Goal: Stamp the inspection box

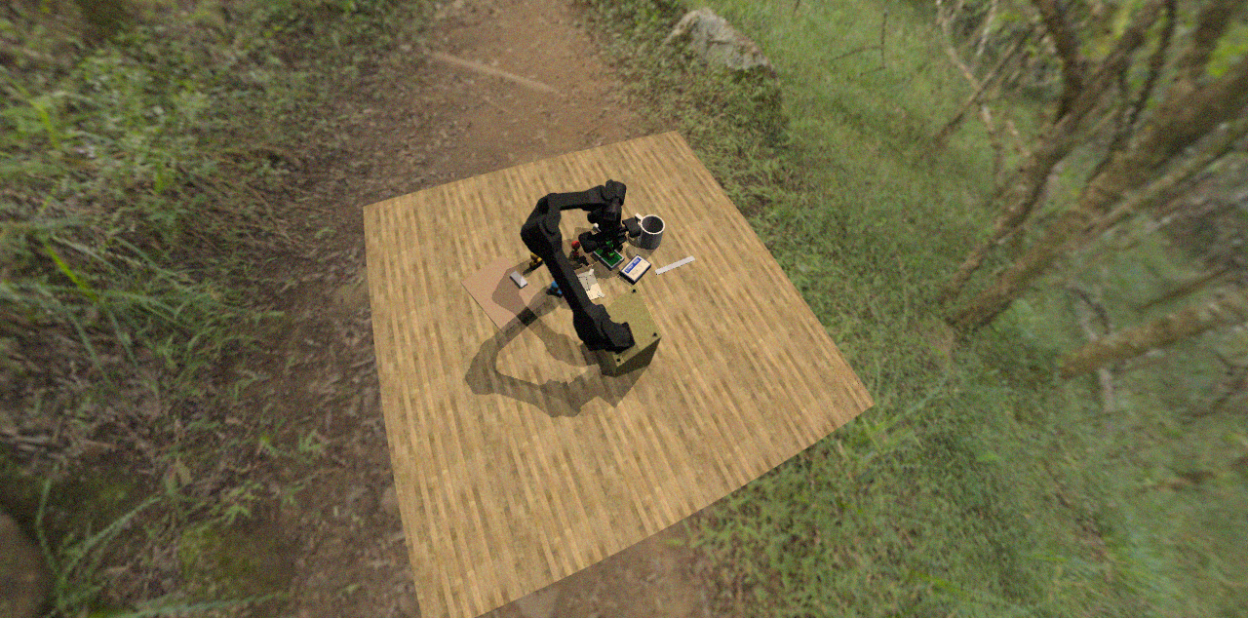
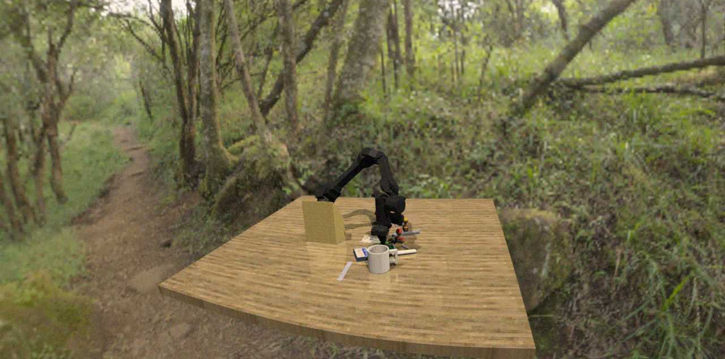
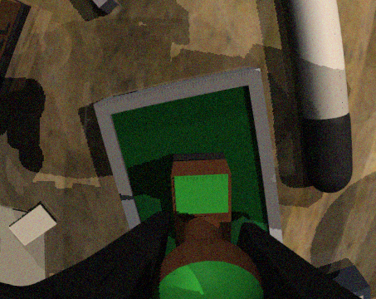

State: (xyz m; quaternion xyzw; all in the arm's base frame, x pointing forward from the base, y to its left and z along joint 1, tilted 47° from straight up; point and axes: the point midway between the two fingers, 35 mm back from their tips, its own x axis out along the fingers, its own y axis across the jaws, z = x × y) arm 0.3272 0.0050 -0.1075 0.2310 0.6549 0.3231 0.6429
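Right now my gripper tip is right at the green-knobbed stamp. From my gripper tip the other things lie so: green ink pad: 30 mm below; red stamp: 100 mm to the left, 40 mm ahead, 20 mm below; tin labelled stamp pad blue: 70 mm to the right, 70 mm behind, 20 mm below.
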